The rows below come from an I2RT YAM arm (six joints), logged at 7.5 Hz.
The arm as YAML. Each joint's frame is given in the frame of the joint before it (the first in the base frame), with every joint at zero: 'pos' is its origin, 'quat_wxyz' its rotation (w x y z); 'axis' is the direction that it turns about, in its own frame. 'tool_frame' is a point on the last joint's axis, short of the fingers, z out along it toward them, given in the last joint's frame.
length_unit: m
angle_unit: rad
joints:
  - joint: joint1
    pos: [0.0, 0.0, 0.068]
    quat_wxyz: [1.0, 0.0, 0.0, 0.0]
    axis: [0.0, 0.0, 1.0]
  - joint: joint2
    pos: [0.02, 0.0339, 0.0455]
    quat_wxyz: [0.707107, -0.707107, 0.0, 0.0]
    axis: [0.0, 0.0, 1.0]
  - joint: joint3
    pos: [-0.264, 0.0, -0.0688]
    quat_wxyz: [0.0, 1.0, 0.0, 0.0]
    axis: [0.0, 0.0, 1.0]
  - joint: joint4
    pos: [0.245, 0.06, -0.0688]
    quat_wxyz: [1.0, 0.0, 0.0, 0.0]
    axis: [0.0, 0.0, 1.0]
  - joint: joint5
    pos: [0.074, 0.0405, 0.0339]
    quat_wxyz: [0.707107, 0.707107, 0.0, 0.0]
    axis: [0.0, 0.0, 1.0]
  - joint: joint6
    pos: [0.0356, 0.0, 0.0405]
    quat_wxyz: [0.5, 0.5, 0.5, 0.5]
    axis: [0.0, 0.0, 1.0]
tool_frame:
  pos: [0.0, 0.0, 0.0]
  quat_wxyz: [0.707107, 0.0, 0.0, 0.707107]
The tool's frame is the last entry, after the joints.
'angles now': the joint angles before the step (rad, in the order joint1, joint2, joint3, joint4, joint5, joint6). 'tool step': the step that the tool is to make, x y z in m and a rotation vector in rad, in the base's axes. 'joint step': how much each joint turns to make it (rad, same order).
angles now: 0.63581, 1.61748, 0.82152, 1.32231, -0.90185, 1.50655
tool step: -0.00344, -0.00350, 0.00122, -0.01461, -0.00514, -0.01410
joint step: -0.00217, -0.03150, -0.01627, -0.04342, 0.00314, -0.03019
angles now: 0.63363, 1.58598, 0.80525, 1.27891, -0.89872, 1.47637
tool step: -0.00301, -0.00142, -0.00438, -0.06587, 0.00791, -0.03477
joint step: 0.00293, -0.04503, -0.01764, -0.14696, 0.01363, -0.09519
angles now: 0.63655, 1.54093, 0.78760, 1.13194, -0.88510, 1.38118
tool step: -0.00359, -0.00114, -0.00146, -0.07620, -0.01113, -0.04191
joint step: 0.00558, -0.05267, -0.00248, -0.18117, 0.02433, -0.12317
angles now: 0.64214, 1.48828, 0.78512, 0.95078, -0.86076, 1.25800
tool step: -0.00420, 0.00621, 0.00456, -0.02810, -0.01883, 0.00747
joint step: 0.02412, -0.01684, 0.02320, -0.08443, 0.00868, -0.05591
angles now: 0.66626, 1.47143, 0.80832, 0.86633, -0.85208, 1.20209
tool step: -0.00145, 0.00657, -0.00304, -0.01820, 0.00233, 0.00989
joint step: 0.01930, 0.01149, 0.00914, -0.02706, 0.00685, -0.02160
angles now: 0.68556, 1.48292, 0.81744, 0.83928, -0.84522, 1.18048
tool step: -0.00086, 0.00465, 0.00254, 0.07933, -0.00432, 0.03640
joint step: 0.01202, 0.03993, -0.00387, 0.16887, -0.01006, 0.09464
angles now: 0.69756, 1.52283, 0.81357, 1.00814, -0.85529, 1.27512
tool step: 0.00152, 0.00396, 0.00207, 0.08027, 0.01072, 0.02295
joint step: 0.00690, 0.04919, 0.00639, 0.16572, 0.00905, 0.10547
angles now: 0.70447, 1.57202, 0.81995, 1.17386, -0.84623, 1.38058
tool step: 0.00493, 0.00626, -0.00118, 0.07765, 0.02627, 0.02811
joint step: 0.00576, 0.07324, 0.02347, 0.16691, 0.01536, 0.11642
